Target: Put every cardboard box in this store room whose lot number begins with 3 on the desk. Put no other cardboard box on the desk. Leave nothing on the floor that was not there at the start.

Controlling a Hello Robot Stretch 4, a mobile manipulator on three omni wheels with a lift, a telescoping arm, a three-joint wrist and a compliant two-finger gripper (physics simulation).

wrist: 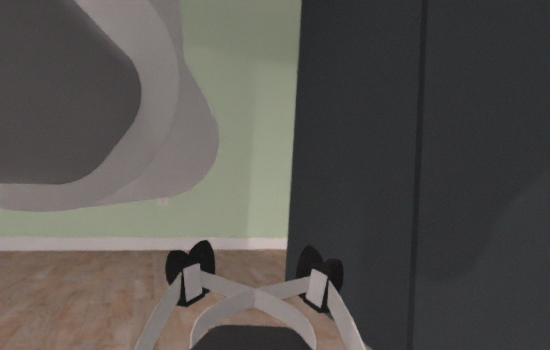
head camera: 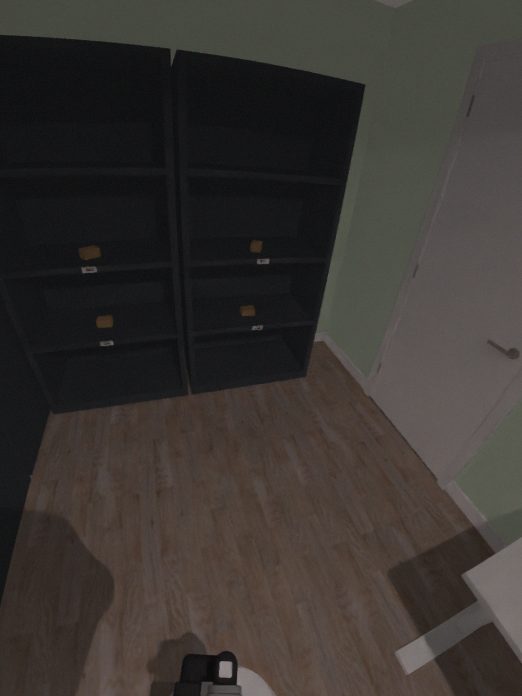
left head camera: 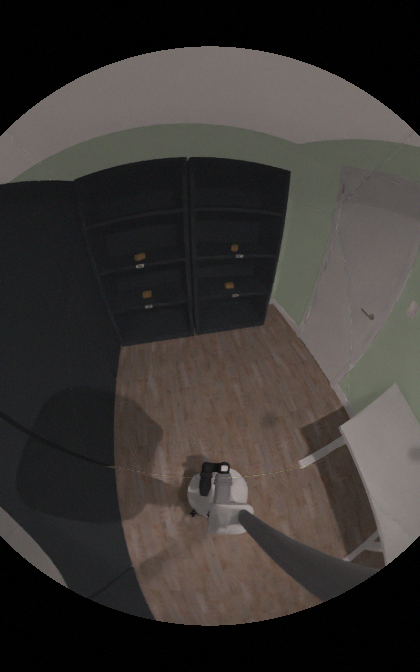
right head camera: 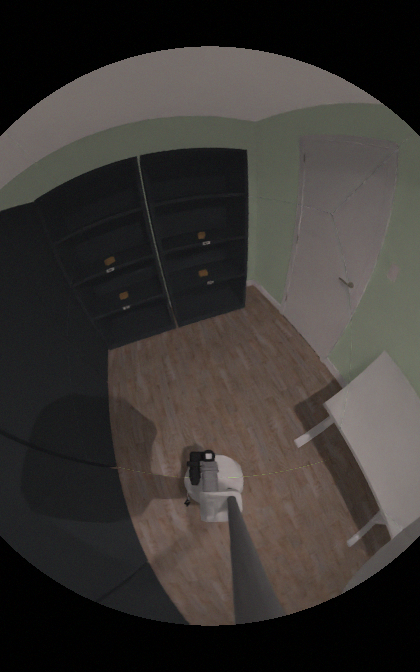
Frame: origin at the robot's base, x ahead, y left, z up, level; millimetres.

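Seen in the pictures: gripper, fingertip midpoint: [wrist: 255,263].
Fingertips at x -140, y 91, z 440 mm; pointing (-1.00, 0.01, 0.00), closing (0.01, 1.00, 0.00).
A point is followed by its place in that frame.
Four small brown cardboard boxes stand on two dark shelf units. In the left unit, one box [head camera: 89,252] @[x 1637, y 864, z 998 mm] [left head camera: 140,257] [right head camera: 109,261] is on the upper of two loaded shelves and one box [head camera: 104,321] @[x 1672, y 885, z 548 mm] [left head camera: 147,294] [right head camera: 124,296] on the lower. In the right unit, one box [head camera: 256,246] @[x 1915, y -30, z 1000 mm] [left head camera: 234,248] [right head camera: 201,235] is on the upper and one box [head camera: 247,310] @[x 1930, y -2, z 550 mm] [left head camera: 229,285] [right head camera: 203,273] on the lower. White labels sit below them, too small to read. The white desk [head camera: 505,584] @[x 285, y -716, z 693 mm] [left head camera: 395,450] [right head camera: 380,430] is at the right. My gripper [wrist: 255,263] @[x -140, y 91, z 440 mm] is open and empty, far from the boxes.
A dark tall shelf side [wrist: 360,150] @[x -1139, y 481, z 660 mm] [left head camera: 40,300] [right head camera: 40,310] runs along the left of the head views. A closed door [head camera: 455,281] @[x 1497, y -1070, z 1051 mm] [left head camera: 367,270] [right head camera: 340,225] is in the right wall. A desk leg [head camera: 443,635] [left head camera: 322,452] [right head camera: 314,432] reaches out over the floor.
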